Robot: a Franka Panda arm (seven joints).
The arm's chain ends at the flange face. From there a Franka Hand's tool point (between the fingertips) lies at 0.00 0.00 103.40 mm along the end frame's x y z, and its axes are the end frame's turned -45 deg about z.
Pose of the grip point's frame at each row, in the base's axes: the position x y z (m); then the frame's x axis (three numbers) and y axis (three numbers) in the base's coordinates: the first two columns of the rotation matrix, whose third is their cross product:
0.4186 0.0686 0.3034 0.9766 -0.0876 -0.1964 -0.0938 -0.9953 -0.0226
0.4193 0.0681 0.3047 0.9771 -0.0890 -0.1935 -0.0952 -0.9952 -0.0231
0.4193 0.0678 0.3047 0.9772 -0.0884 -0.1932 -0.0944 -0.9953 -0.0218
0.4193 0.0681 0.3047 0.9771 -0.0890 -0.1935 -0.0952 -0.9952 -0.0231
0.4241 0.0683 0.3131 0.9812 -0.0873 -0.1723 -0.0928 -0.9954 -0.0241
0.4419 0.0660 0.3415 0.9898 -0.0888 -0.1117 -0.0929 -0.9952 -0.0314
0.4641 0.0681 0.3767 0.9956 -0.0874 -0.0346 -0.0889 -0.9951 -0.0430
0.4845 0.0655 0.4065 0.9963 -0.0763 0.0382 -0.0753 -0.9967 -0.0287
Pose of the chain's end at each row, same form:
0.4386 0.0644 0.4048 0.6242 -0.7657 -0.1549 -0.7569 -0.6418 0.1229
0.4390 0.0639 0.4061 0.6236 -0.7666 -0.1532 -0.7582 -0.6408 0.1205
0.4390 0.0637 0.4061 0.6242 -0.7663 -0.1520 -0.7577 -0.6413 0.1212
0.4390 0.0639 0.4061 0.6236 -0.7666 -0.1532 -0.7582 -0.6408 0.1205
0.4416 0.0642 0.4149 0.6282 -0.7656 -0.1389 -0.7594 -0.6421 0.1048
0.4531 0.0617 0.4442 0.6342 -0.7665 -0.1012 -0.7656 -0.6409 0.0568
0.4673 0.0634 0.4799 0.6411 -0.7654 -0.0549 -0.7669 -0.6418 -0.0059
0.4803 0.0628 0.5098 0.6512 -0.7587 0.0067 -0.7577 -0.6508 -0.0473

